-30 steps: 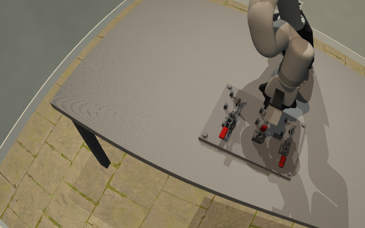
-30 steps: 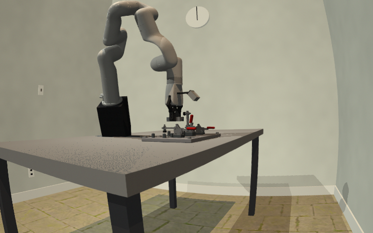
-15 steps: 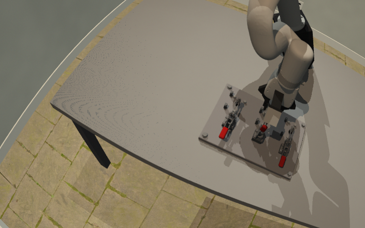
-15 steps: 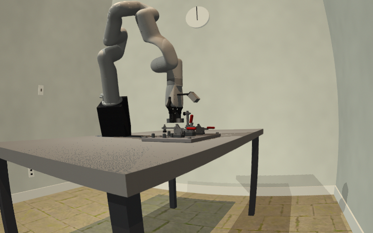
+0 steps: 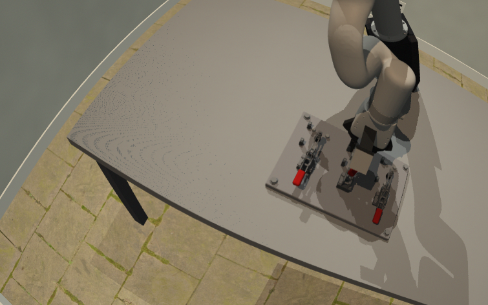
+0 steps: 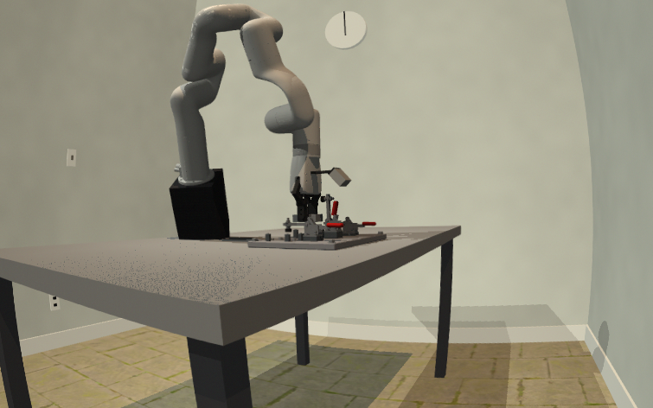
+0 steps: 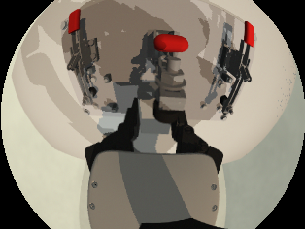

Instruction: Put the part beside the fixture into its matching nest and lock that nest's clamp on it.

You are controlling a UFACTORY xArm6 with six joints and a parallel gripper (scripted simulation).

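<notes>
Now: the fixture plate 5 cm ahead of my hand, 1 cm to the right of it and 7 cm below it. From my hand the other things lie so: toggle clamp (6 cm ahead, 12 cm to the right, 3 cm below); then grey part (1 cm below).
</notes>
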